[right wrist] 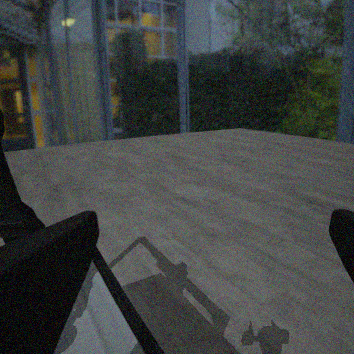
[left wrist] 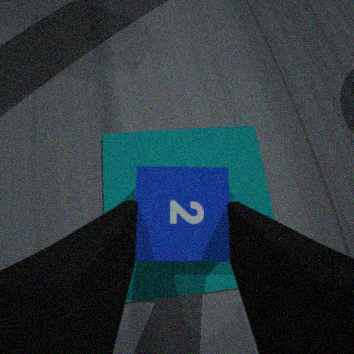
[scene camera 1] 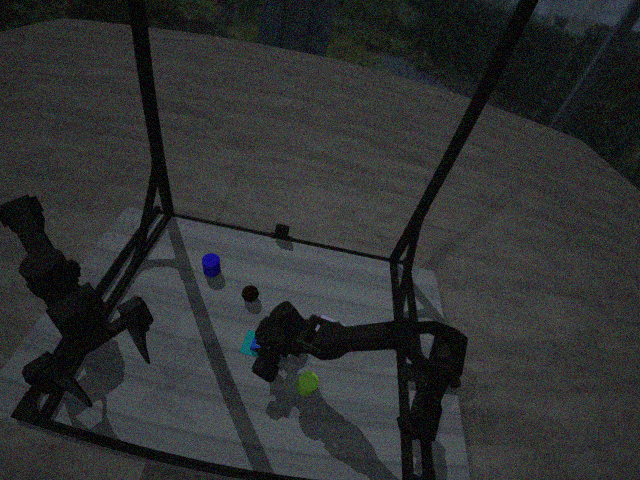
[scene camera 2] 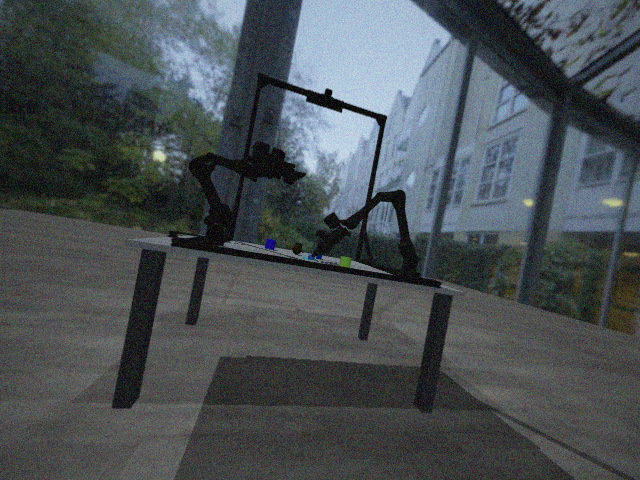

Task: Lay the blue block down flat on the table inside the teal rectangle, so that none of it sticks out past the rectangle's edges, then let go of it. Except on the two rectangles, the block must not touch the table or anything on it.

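Where they show: left gripper, fingertip midpoint: (left wrist: 181, 212) (scene camera 1: 257, 344) (scene camera 2: 311, 256); right gripper, fingertip midpoint: (right wrist: 214, 222) (scene camera 1: 120, 383) (scene camera 2: 300, 170); left arm's base at its link origin: (scene camera 1: 413, 425) (scene camera 2: 407, 274); right arm's base at its link origin: (scene camera 2: 213, 239).
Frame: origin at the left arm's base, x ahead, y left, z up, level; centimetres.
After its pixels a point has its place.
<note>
The blue block (scene camera 1: 254, 345) @[x 38.1, y -27.2, z 0.2 cm] (scene camera 2: 317, 256) (left wrist: 183, 185) @[x 38.0, y -28.0, z 0.2 cm], marked with a white 2, is level between the left fingers. In the left wrist view its outline lies within the teal rectangle (scene camera 1: 248, 336) (scene camera 2: 308, 257) (left wrist: 175, 145), with teal showing above and below it; the fingers hide parts of the side edges. I cannot tell whether the block touches the rectangle or hangs slightly above it. My left gripper (left wrist: 181, 212) @[x 37.2, y -27.6, z -0.4 cm] is shut on the block; in scene camera 1 its arm hides its fingertips. My right gripper (scene camera 1: 119, 383) @[x 58.9, y -8.4, z 32.5 cm] (scene camera 2: 299, 177) @[x 58.9, y -8.4, z 32.5 cm] (right wrist: 214, 222) @[x 58.9, y -8.4, z 32.5 cm] is open and empty, high at the picture's left.
A dark reddish ball (scene camera 1: 250, 293) @[x 38.4, y -42.3, z 2.7 cm] (scene camera 2: 297, 248) @[x 39.2, y -41.4, z 1.5 cm] lies above the teal rectangle in scene camera 1, a blue cylinder (scene camera 1: 210, 265) @[x 50.2, y -52.4, z 3.5 cm] (scene camera 2: 270, 243) @[x 51.1, y -52.0, z 1.3 cm] farther up-left, and a lime cylinder (scene camera 1: 308, 383) @[x 25.8, y -14.8, z 2.5 cm] (scene camera 2: 345, 261) @[x 27.1, y -13.2, z 0.7 cm] below the left arm. A black frame (scene camera 1: 281, 236) @[x 26.3, y -67.8, z 0.1 cm] surrounds the table.
</note>
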